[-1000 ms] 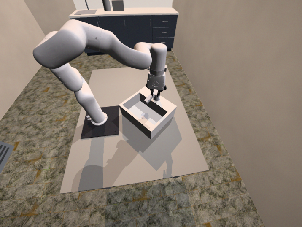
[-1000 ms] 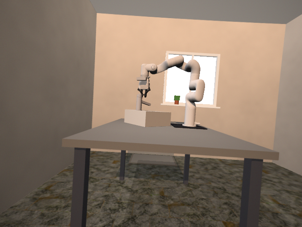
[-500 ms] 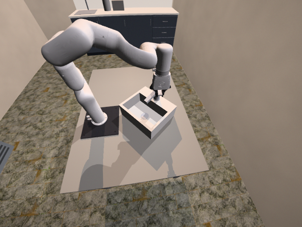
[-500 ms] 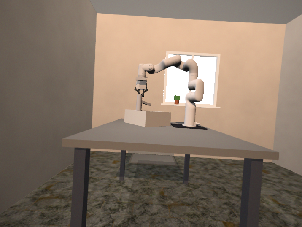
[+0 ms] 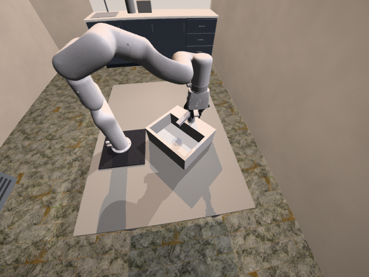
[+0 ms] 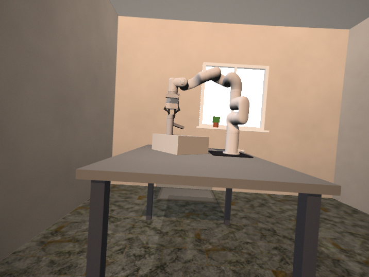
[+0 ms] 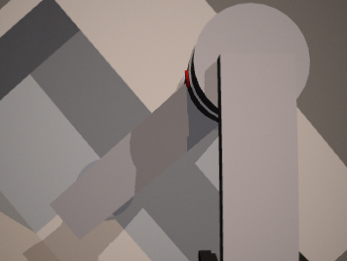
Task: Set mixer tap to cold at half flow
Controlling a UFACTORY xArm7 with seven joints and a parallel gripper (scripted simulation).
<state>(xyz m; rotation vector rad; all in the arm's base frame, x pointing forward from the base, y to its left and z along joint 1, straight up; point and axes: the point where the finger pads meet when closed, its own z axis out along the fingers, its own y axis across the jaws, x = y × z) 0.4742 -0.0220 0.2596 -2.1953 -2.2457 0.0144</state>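
Right now my hand is 40 mm to the right of the lever. Also, from my hand: mixer tap (60 mm to the left, 40 mm below, 10 mm behind); then sink (230 mm below, 90 mm behind, 20 mm to the left).
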